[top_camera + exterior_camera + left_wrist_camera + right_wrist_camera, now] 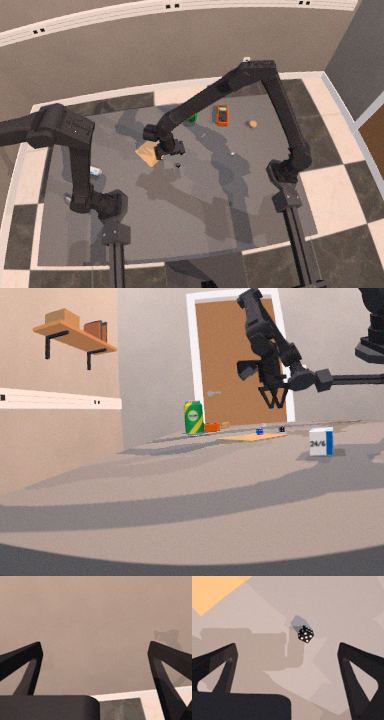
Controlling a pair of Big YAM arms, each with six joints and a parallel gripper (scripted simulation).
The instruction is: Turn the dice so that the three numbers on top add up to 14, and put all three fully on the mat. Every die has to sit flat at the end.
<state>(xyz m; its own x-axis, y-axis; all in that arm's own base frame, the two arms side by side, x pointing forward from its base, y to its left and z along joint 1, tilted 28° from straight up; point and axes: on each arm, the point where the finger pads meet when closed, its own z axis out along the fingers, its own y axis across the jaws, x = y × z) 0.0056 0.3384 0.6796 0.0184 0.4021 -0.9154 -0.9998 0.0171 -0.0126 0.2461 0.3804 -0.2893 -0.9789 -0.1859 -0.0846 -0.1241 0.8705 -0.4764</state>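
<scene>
My right gripper is now 2 cm past the black die, 3 cm to the left of it and 8 cm above it. Also, from my right hand: blue die (7 cm ahead, 6 cm to the left, 7 cm below); mat (9 cm ahead, 10 cm to the left, 8 cm below).
</scene>
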